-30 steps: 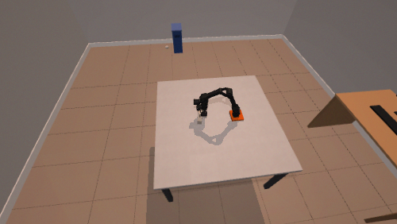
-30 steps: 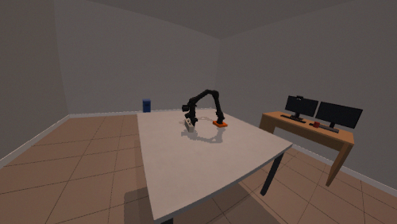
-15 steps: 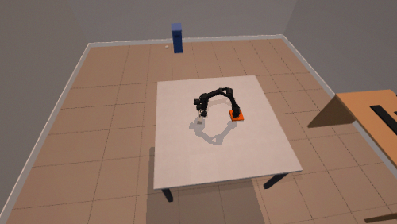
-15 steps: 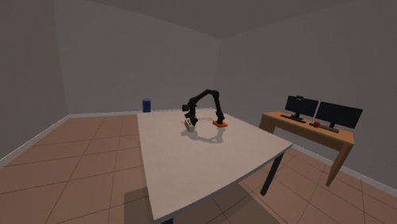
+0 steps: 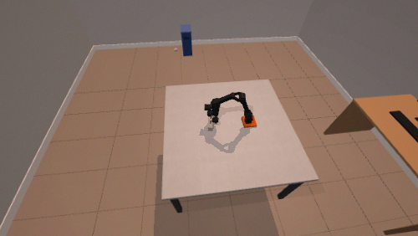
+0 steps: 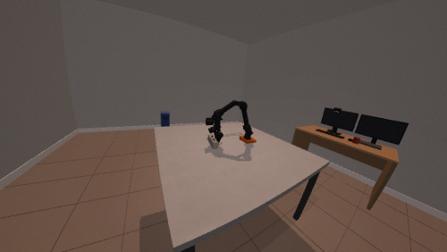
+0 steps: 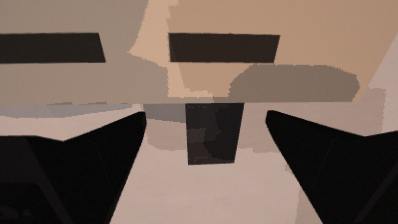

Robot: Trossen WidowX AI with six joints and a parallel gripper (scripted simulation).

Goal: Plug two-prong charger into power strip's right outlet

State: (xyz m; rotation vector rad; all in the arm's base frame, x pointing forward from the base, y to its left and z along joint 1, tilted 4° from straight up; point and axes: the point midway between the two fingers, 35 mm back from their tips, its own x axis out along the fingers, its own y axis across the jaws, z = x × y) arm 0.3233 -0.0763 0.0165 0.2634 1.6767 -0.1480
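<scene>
The two-prong charger is 2 cm ahead of my gripper tip, 1 cm to the right of it and 1 cm above it.
</scene>
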